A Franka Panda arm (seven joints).
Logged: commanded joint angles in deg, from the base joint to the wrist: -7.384, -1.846, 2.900, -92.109, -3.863, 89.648, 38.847; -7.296, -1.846, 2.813, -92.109, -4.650, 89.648, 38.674; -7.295, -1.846, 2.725, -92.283, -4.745, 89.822, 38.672; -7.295, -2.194, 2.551, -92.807, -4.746, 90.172, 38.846; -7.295, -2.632, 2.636, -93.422, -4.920, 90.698, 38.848; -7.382, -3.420, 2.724, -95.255, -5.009, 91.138, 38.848; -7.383, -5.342, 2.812, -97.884, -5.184, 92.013, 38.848; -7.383, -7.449, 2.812, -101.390, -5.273, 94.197, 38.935; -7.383, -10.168, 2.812, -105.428, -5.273, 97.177, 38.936; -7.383, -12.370, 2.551, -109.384, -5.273, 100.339, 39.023; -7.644, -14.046, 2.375, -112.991, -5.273, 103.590, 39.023; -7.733, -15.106, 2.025, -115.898, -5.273, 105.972, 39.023; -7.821, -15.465, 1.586, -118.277, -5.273, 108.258, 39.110; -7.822, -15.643, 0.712, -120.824, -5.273, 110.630, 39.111; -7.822, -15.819, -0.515, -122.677, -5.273, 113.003, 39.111; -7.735, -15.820, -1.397, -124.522, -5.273, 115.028, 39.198; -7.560, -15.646, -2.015, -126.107, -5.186, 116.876, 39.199; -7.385, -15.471, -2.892, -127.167, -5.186, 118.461, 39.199; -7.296, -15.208, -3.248, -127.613, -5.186, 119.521, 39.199; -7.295, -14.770, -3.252, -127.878, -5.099, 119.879, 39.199; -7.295, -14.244, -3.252, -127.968, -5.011, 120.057, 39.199; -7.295, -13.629, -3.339, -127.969, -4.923, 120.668, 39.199; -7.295, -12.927, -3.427, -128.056, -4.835, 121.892, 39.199
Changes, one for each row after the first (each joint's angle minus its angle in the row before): 0.088, 0.000, -0.087, 0.000, -0.787, 0.000, -0.173; 0.001, 0.000, -0.088, -0.174, -0.095, 0.174, -0.002; 0.000, -0.348, -0.174, -0.524, -0.001, 0.350, 0.174; 0.000, -0.438, 0.085, -0.615, -0.174, 0.526, 0.002; -0.087, -0.788, 0.088, -1.833, -0.089, 0.440, 0.000; -0.001, -1.922, 0.088, -2.629, -0.175, 0.875, 0.000; 0.000, -2.107, 0.000, -3.506, -0.089, 2.184, 0.087; 0.000, -2.719, 0.000, -4.038, 0.000, 2.980, 0.001; 0.000, -2.202, -0.261, -3.956, 0.000, 3.162, 0.087; -0.261, -1.676, -0.176, -3.607, 0.000, 3.251, 0.000; -0.089, -1.060, -0.350, -2.907, 0.000, 2.382, 0.000; -0.088, -0.359, -0.439, -2.379, 0.000, 2.286, 0.087; -0.001, -0.178, -0.874, -2.547, 0.000, 2.372, 0.001; 0.000, -0.176, -1.227, -1.853, 0.000, 2.373, 0.000; 0.087, -0.001, -0.882, -1.845, 0.000, 2.025, 0.087; 0.175, 0.174, -0.618, -1.585, 0.087, 1.848, 0.001; 0.175, 0.175, -0.877, -1.060, 0.000, 1.585, 0.000; 0.089, 0.263, -0.356, -0.446, 0.000, 1.060, 0.000; 0.001, 0.438, -0.004, -0.265, 0.087, 0.358, 0.000; 0.000, 0.526, 0.000, -0.090, 0.088, 0.178, 0.000; 0.000, 0.615, -0.087, -0.001, 0.088, 0.611, 0.000; 0.000, 0.702, -0.088, -0.087, 0.088, 1.224, 0.000
